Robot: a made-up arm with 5 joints.
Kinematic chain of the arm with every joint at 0, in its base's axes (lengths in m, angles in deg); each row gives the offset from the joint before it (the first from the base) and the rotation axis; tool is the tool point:
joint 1: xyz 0 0 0.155 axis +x
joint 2: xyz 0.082 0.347 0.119 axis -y
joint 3: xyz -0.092 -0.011 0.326 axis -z
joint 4: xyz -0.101 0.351 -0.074 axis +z
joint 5: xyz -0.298 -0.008 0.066 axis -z
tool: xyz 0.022 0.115 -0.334
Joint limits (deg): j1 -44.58..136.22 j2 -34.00..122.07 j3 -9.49..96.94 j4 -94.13..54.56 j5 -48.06..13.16
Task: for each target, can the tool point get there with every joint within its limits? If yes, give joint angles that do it. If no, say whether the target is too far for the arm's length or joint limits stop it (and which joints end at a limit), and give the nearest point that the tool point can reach.
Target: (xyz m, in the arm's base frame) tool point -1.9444 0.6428 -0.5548
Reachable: no: too far | nearest point -0.5391 0.5636 -0.3080 | short by 1.429 m
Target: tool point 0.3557 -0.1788 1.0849
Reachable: yes | joints 81.82 37.57 70.05 -25.77 -40.34
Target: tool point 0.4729 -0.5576 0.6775
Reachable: yes | joints 106.11 36.73 73.52 -59.50 3.94
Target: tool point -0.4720 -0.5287 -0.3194
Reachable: no: joint limits stop it (at a limit: joint 1, joint 2, joint 3, joint 4, joint 5) | nearest point -0.2306 -0.6212 -0.1472 | short by 0.311 m
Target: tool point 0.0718 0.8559 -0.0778
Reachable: yes | joints 3.24 86.25 11.73 5.33 -8.91
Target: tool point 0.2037 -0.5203 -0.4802
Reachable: no: joint limits stop it (at a limit: joint 1, joint 3, joint 4) | nearest point 0.1853 -0.6623 -0.1974 | short by 0.317 m
